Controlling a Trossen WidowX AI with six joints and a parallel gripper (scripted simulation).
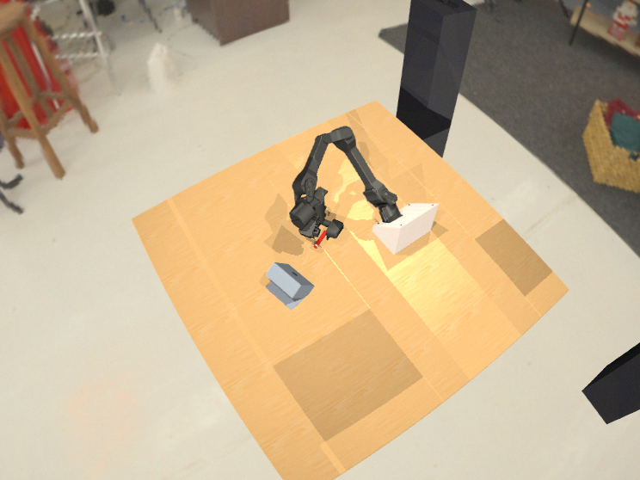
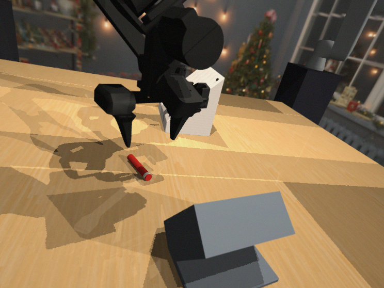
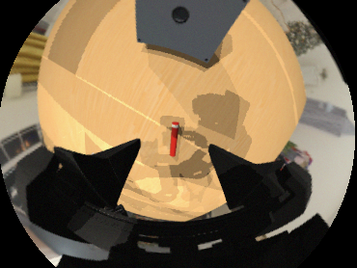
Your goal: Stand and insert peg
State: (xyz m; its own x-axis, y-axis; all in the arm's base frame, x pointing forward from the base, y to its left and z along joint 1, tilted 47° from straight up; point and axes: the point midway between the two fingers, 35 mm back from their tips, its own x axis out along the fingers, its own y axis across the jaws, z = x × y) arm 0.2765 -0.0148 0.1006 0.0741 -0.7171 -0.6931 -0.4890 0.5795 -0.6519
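Now: gripper tip 7 cm above the red peg, 1 cm to the left of it and 1 cm past it. The rest, counted from my gripper tip: grey sloped panel (17 cm ahead, 10 cm to the left, 3 cm below).
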